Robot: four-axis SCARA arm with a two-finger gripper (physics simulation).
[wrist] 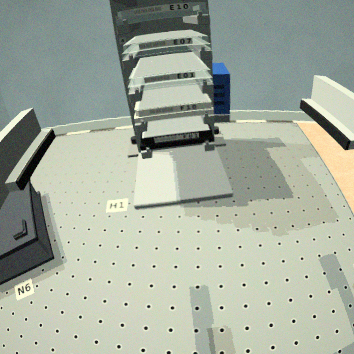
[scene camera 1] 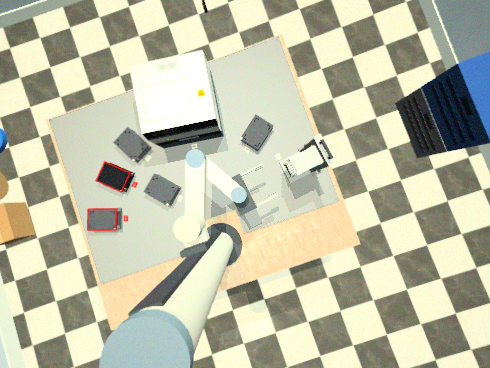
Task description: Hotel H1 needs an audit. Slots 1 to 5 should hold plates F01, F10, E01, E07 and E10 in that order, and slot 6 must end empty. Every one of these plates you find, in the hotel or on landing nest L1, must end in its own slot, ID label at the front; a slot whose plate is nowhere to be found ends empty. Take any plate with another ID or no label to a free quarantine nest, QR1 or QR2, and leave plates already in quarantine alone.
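Places are measured from the arm's base along level axes (x ahead, y left, z up), in metres.
Pixels of known places: gripper, fingertip midpoint: (wrist: 176, 96) (scene camera 1: 269, 179).
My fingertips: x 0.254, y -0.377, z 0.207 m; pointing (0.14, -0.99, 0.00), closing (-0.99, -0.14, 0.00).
For each thing: its top centre in the pictures, then the offset to it from my fingertips.
- lowest plate at its top centre: (wrist: 172, 111) dx +0.025, dy -0.176, dz -0.087 m
- plate F10 at its top centre: (wrist: 169, 87) dx +0.025, dy -0.176, dz -0.052 m
- plate E10 at its top centre: (wrist: 160, 7) dx +0.025, dy -0.176, dz +0.055 m
- Nest N6 at its top centre: (scene camera 1: 256, 131) dx +0.281, dy -0.034, dz -0.138 m
- large white instrument at its top centre: (scene camera 1: 172, 92) dx +0.550, dy +0.304, dz +0.052 m
Hotel H1 (scene camera 1: 326, 149) (wrist: 122, 60) stands at the table's right side; its top is cut off in the wrist view. In that view, labels face front: the lowest plate (wrist: 176, 137) seems to read F01, then plate F10 (wrist: 172, 109), a plate (wrist: 170, 77) that looks like E01, plate E07 (wrist: 167, 43) and plate E10 (wrist: 162, 9). Slot 6 is out of the wrist view. My gripper (scene camera 1: 270, 180) (wrist: 176, 96) is open and empty, its fingers pointing toward the hotel from a distance. Two red-edged nests are at the left, one (scene camera 1: 114, 176) black inside, the other (scene camera 1: 103, 219) grey.
Nest N6 (scene camera 1: 257, 132) (wrist: 22, 235) is left of the hotel in the wrist view. Two more dark nests (scene camera 1: 132, 144) (scene camera 1: 162, 189) are left of the arm. A large white instrument (scene camera 1: 175, 95) stands at the back. A blue cabinet (scene camera 1: 457, 107) (wrist: 221, 90) is beyond the table.
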